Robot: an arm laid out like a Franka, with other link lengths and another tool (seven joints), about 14 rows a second.
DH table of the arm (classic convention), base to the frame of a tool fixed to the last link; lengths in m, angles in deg. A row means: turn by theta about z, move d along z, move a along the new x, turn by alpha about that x. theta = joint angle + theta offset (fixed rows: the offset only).
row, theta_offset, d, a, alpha
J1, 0, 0.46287, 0, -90
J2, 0, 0, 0, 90
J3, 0, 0.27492, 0.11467, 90
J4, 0, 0, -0.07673, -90
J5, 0, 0.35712, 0, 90
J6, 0, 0, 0.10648, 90
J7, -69.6, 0.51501, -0.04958, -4
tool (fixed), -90, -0.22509, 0, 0
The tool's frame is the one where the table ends.
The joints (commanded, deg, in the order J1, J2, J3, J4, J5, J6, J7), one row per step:
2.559 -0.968 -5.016 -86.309 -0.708 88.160 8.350
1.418 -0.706 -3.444 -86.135 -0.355 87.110 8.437
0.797 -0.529 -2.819 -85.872 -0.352 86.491 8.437
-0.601 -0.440 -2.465 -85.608 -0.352 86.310 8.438
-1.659 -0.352 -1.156 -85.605 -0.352 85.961 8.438
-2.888 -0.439 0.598 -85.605 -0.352 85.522 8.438
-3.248 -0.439 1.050 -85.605 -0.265 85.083 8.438
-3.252 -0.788 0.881 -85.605 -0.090 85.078 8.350
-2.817 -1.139 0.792 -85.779 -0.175 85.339 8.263
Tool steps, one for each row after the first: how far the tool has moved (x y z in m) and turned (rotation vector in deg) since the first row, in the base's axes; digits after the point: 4 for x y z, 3 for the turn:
-0.0038 0.0061 -0.0028 0.358 1.122 0.364
-0.0058 0.0063 -0.0033 0.365 1.654 0.363
-0.0068 -0.0034 -0.0024 0.374 1.657 -0.684
-0.0082 -0.0010 -0.0037 0.378 2.091 -0.436
-0.0099 0.0040 -0.0034 0.372 2.445 0.085
-0.0121 0.0054 -0.0040 0.470 2.881 0.183
-0.0127 0.0046 -0.0009 0.628 2.530 0.118
-0.0122 0.0073 0.0015 0.512 2.099 0.544

